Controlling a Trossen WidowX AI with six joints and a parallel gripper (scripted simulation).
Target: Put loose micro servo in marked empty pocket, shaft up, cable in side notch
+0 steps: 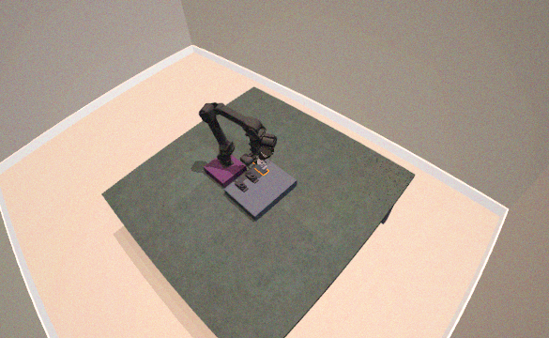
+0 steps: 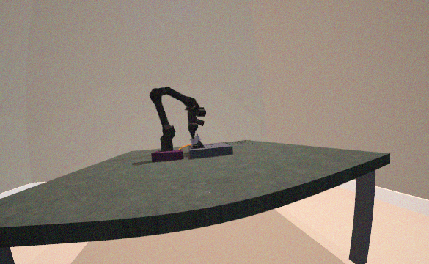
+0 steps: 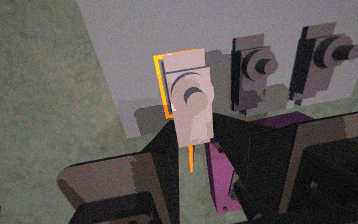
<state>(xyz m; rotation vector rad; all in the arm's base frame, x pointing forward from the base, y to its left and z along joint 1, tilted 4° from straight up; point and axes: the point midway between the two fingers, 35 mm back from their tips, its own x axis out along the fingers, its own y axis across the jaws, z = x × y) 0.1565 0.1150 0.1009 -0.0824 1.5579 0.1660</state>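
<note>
Right now my gripper tip is 14 cm short of the grey deck, 7 cm above it and 5 cm to the left of it.
</note>
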